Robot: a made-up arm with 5 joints.
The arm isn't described. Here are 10 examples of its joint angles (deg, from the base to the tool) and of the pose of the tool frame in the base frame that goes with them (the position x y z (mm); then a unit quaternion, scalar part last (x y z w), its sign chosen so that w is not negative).
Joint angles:
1: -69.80 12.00 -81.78 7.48 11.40
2: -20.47 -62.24 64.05 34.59 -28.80
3: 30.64 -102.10 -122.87 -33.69 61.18
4: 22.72 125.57 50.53 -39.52 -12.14
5: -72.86 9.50 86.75 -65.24 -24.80
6: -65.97 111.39 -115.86 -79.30 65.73
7: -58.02 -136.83 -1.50 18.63 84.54
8: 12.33 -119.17 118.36 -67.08 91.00
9: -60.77 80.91 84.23 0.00 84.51
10: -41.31 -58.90 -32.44 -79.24 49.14
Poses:
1: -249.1 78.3 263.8 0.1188 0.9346 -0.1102 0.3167
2: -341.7 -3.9 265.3 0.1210 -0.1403 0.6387 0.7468
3: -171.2 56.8 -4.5 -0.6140 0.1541 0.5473 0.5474
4: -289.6 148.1 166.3 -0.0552 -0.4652 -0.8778 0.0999
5: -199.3 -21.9 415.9 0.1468 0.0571 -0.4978 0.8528
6: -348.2 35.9 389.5 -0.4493 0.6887 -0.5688 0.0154
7: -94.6 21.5 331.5 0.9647 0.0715 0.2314 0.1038
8: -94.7 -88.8 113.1 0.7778 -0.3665 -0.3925 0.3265
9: -225.7 254.0 309.7 -0.5271 -0.5870 0.4069 0.4605
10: -122.0 5.7 198.0 -0.1971 0.1912 0.1006 0.9563
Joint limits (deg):
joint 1: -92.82..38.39
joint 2: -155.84..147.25
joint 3: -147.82..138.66
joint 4: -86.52..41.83
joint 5: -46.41..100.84
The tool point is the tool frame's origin. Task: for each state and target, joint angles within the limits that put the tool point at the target. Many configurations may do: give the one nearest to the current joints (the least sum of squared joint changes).
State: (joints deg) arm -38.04 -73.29 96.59 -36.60 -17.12
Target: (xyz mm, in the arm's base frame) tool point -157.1 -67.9 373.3
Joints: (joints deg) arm -72.72 -48.88 99.66 -25.11 5.59
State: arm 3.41 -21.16 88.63 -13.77 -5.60
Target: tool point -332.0 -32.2 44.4
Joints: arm 38.39 -30.85 136.84 -17.74 -7.51
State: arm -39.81 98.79 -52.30 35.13 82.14
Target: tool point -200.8 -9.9 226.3
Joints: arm -29.33 86.28 -77.90 26.71 70.31
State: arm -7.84 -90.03 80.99 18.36 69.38
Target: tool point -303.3 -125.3 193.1
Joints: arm 12.47 -96.20 87.41 20.49 61.91
